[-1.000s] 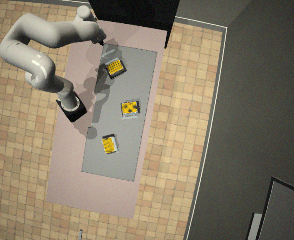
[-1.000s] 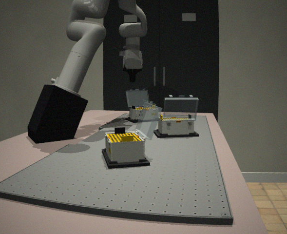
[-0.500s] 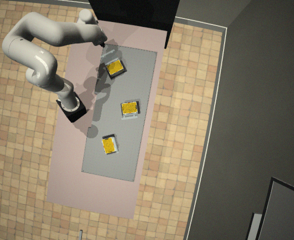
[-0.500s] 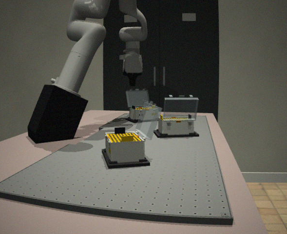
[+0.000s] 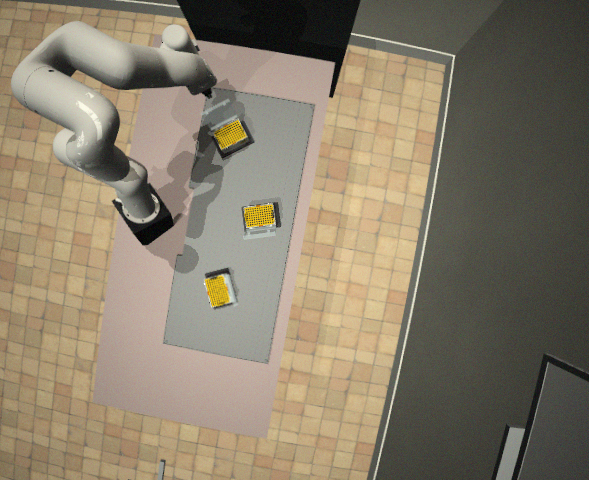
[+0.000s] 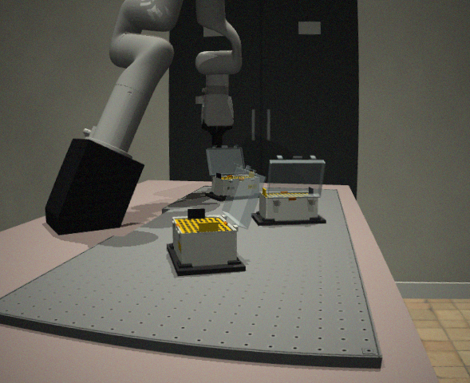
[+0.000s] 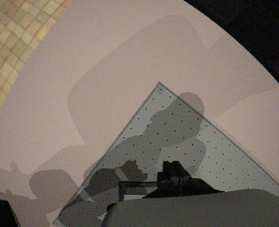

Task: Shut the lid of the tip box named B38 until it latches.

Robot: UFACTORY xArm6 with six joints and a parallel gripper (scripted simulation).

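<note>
Right now the lid is 6 cm below my hand, 5 cm to the right of it and 5 cm ahead of it.
</note>
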